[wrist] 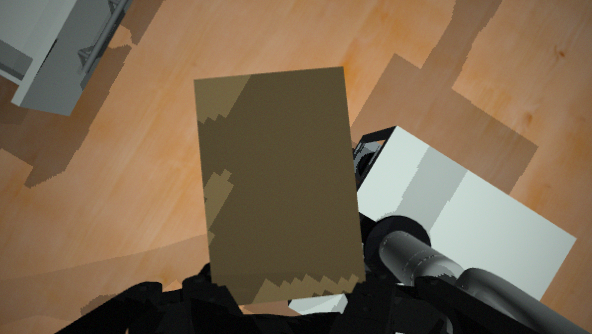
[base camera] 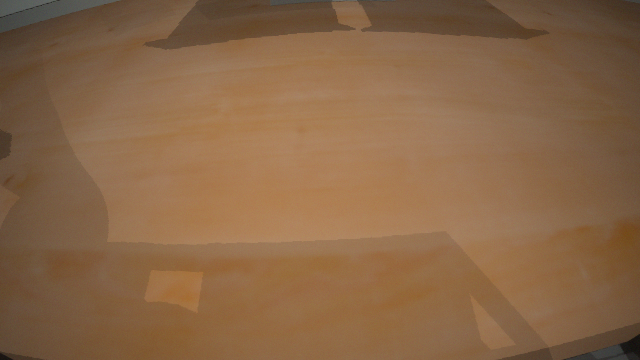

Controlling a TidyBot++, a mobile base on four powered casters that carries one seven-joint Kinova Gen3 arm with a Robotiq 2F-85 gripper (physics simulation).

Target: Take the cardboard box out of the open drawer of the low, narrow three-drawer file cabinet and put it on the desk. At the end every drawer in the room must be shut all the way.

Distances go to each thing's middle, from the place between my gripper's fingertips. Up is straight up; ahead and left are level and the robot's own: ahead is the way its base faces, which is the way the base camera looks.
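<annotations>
My hand: 20 mm below the cardboard box [wrist: 282, 217], 30 mm short of it, 40 mm to the left of it.
</annotations>
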